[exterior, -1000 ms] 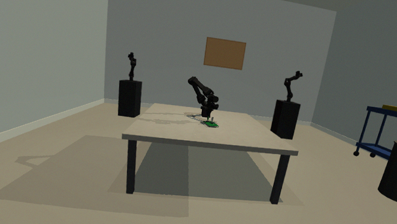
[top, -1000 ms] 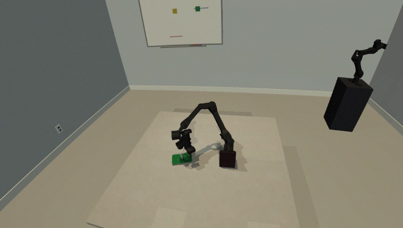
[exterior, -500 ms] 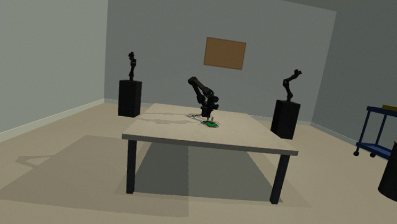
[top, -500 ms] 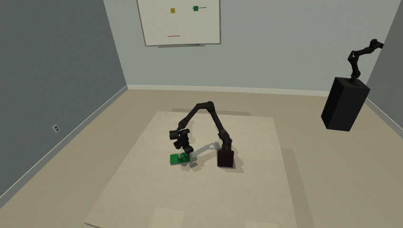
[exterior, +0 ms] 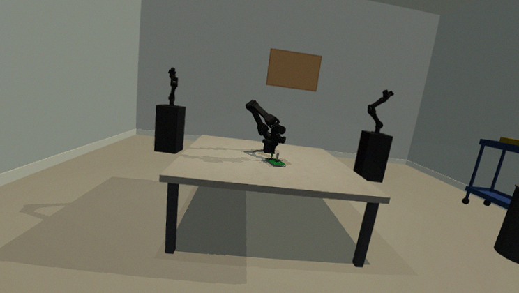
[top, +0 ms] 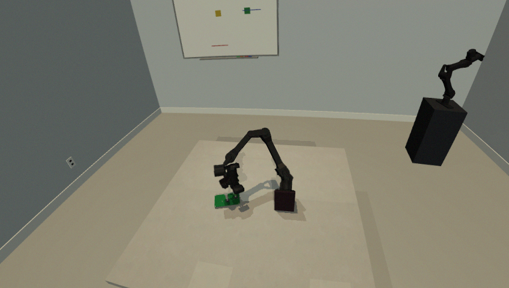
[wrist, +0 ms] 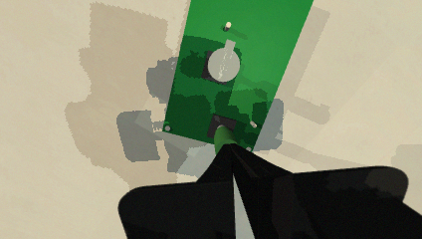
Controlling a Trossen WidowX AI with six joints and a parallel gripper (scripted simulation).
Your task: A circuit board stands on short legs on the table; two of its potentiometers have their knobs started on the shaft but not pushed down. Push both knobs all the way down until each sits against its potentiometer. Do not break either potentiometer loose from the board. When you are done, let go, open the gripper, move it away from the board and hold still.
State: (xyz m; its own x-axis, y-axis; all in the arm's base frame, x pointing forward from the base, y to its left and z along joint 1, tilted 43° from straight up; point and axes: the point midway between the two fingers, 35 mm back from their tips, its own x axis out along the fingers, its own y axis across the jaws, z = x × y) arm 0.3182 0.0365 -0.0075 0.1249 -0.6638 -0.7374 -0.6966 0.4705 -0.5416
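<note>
My gripper tip is 20 mm above the green knob. Round my gripper tip: white knob: 40 mm to the left, 40 mm ahead, 10 mm below.
</note>
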